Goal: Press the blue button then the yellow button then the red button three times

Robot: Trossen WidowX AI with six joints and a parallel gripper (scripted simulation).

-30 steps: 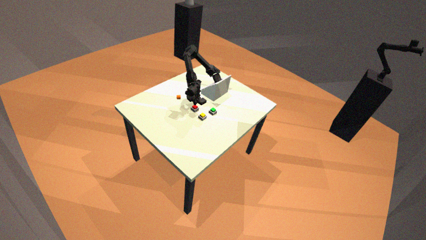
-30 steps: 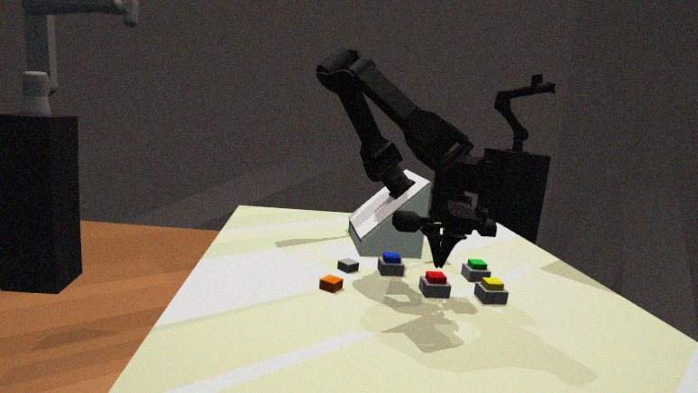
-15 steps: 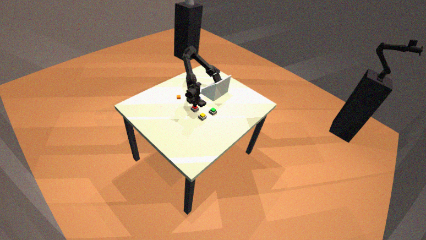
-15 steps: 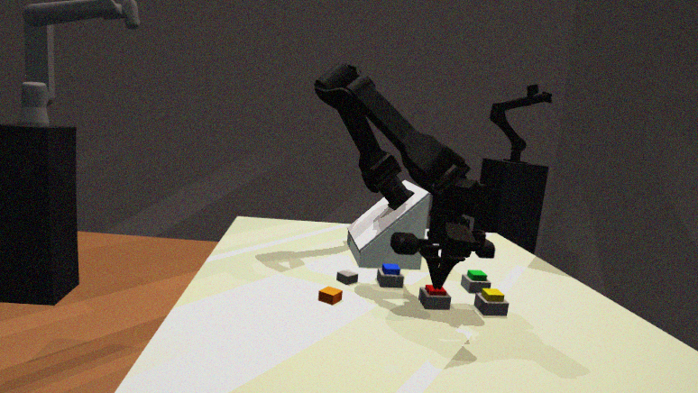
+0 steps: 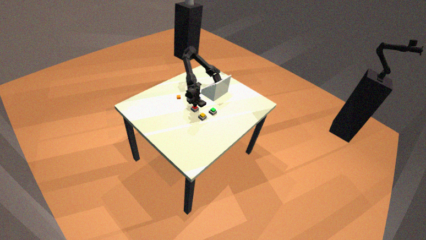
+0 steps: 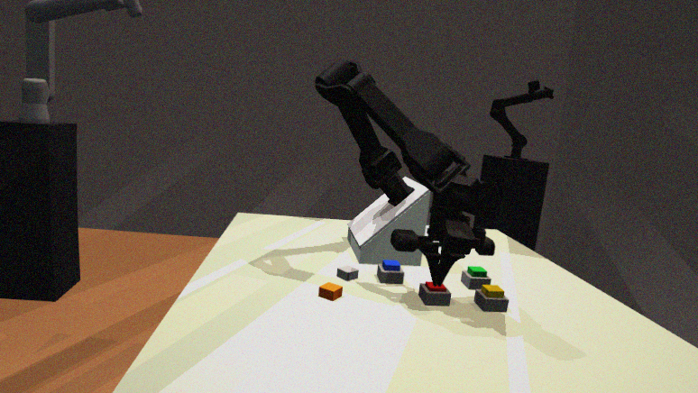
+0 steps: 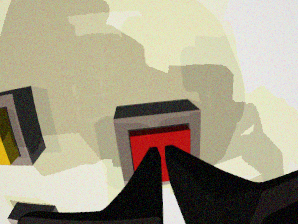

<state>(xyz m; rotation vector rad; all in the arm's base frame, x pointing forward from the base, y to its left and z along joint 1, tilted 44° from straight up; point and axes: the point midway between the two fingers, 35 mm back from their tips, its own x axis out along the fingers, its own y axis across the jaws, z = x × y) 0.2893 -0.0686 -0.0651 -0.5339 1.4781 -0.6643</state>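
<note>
The red button lies 1 cm below my gripper tip. From my gripper tip the other things lie so: blue button 11 cm behind, 6 cm to the right; then green button 13 cm to the left, 8 cm behind; then yellow button 11 cm to the left, 3 cm ahead.
</note>
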